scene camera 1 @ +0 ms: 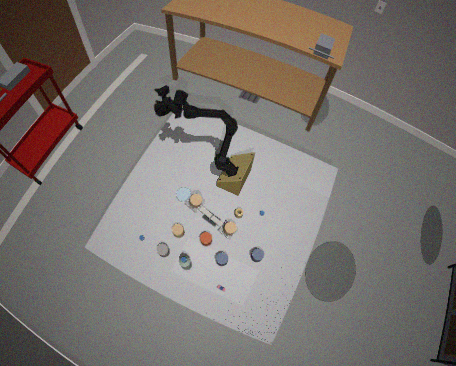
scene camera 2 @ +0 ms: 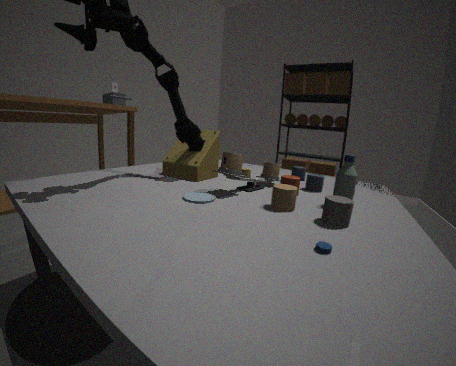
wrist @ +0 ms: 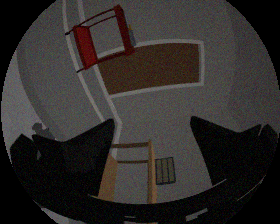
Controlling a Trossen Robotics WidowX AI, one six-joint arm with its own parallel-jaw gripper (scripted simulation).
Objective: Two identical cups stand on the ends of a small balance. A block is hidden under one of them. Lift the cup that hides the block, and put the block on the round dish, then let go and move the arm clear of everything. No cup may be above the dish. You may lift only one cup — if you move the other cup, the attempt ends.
The gripper (wrist: 154, 121) is open, with nothing in its grasp. Further things: a bottle (scene camera 2: 346, 177).
The wrist view misses the bottle: it is out of frame.
